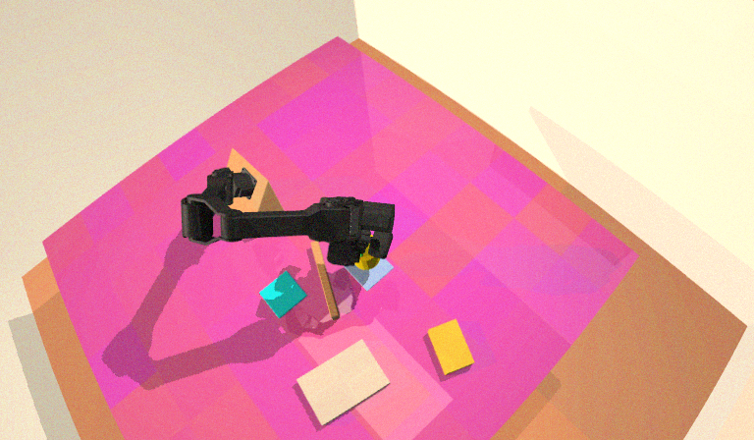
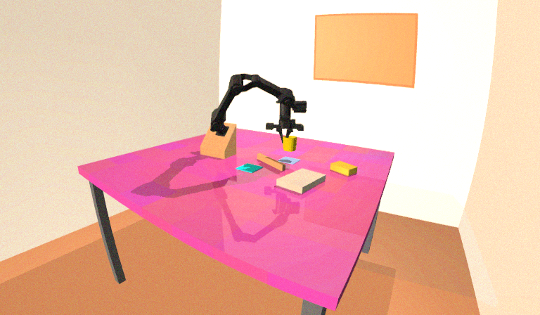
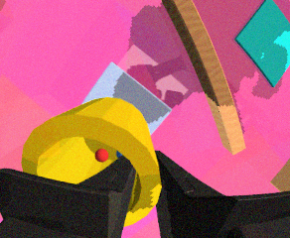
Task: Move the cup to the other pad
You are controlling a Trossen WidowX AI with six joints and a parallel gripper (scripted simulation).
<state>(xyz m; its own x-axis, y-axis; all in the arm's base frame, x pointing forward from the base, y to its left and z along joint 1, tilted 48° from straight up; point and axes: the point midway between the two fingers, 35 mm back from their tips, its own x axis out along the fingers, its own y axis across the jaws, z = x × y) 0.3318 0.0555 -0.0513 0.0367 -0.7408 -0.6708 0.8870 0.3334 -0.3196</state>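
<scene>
Now: gripper tip 8 cm past the cyan pad, 19 cm to the left of it and 10 cm above it. Round my gripper tip: yellow cup 2 cm ahead, 1 cm to the left; wooden stick 3 cm behind, 9 cm to the right, 8 cm below; beige slab 19 cm ahead, 23 cm to the right, 8 cm below.
</scene>
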